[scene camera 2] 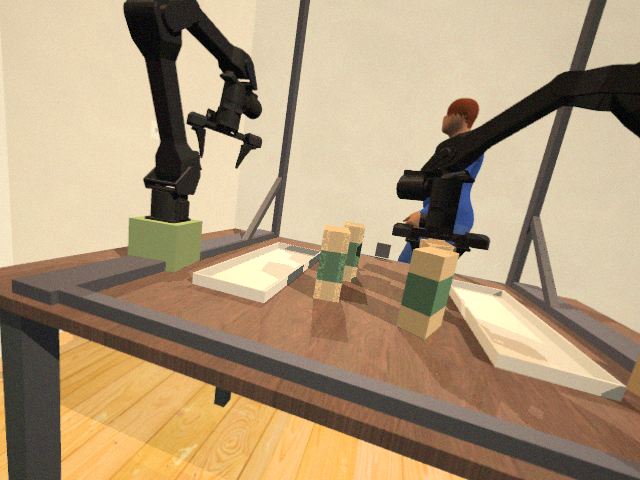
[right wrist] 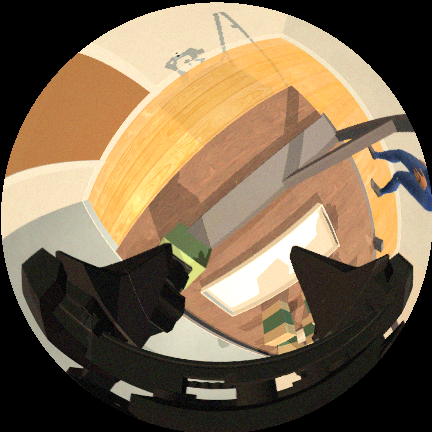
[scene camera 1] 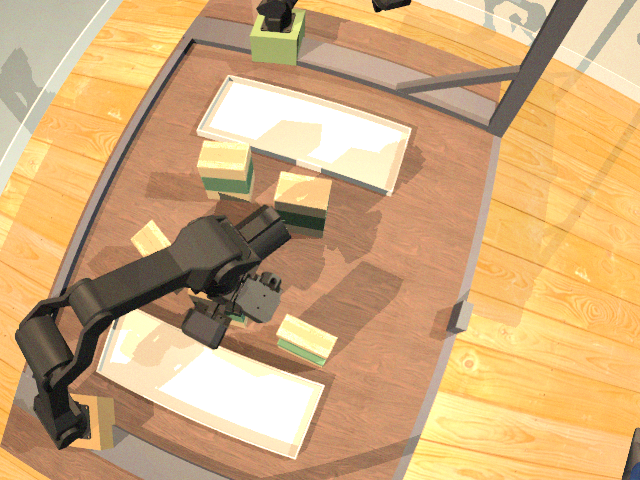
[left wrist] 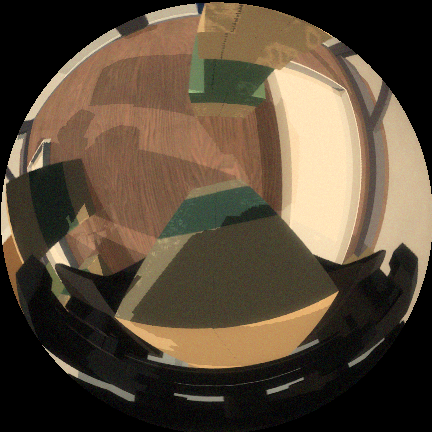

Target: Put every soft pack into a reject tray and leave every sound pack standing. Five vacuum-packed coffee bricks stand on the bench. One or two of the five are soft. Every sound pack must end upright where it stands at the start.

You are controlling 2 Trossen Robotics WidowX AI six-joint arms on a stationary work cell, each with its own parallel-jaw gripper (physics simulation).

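Where they show: left gripper, fingertip midpoint: (left wrist: 224, 243); right gripper, fingertip midpoint: (scene camera 2: 219, 163) (right wrist: 234, 251); left arm's base, origin of the base link: (scene camera 1: 75, 420); right arm's base, origin of the base link: (scene camera 2: 168, 219) (right wrist: 172, 267) (scene camera 1: 278, 22).
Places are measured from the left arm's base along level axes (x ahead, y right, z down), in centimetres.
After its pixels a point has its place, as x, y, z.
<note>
My left gripper (scene camera 1: 231, 313) @[23.0, 30.0, 2.0] (scene camera 2: 438, 246) (left wrist: 224, 243) @[23.0, 30.0, 2.0] is shut on an upright tan-and-green coffee pack (scene camera 1: 238, 318) @[19.9, 31.6, 1.5] (left wrist: 232, 265), one finger on each side of it. Whether its base touches the bench is hidden. One pack (scene camera 1: 306, 339) @[15.3, 42.1, -5.2] (left wrist: 227, 75) @[18.3, 38.9, 0.4] stands beside the lower tray (scene camera 1: 310, 421) @[2.0, 42.3, 6.6] in scene camera 1. A narrow pack (scene camera 1: 150, 237) @[31.8, 17.6, -5.1] (scene camera 2: 427, 291) @[32.5, 14.9, 0.9] stands behind the left arm. Two more packs, one (scene camera 1: 224, 167) @[43.3, 30.0, -5.2] (scene camera 2: 330, 263) @[46.6, 25.7, 1.1] and another (scene camera 1: 302, 204) @[36.1, 42.5, -5.2] (scene camera 2: 354, 251) @[38.5, 38.4, 0.9] (left wrist: 47, 205) @[36.2, 41.7, 1.0], stand near the upper tray (scene camera 1: 320, 101) @[63.6, 47.1, 7.3]. My right gripper (scene camera 2: 219, 161) @[75.3, 55.4, -15.0] (right wrist: 234, 251) @[75.3, 55.4, -15.0] is open and empty, high up.
The left arm (scene camera 1: 139, 279) @[18.1, 24.4, -31.8] reaches over the bench from the lower left of scene camera 1. Dark rails (scene camera 2: 310, 366) @[51.7, 2.9, 6.8] run along the bench edges. A green block (scene camera 1: 277, 45) @[75.8, 38.4, 1.8] (scene camera 2: 164, 242) @[79.3, 33.2, 2.9] bears the right arm. A person (scene camera 2: 465, 170) stands beyond the bench.
</note>
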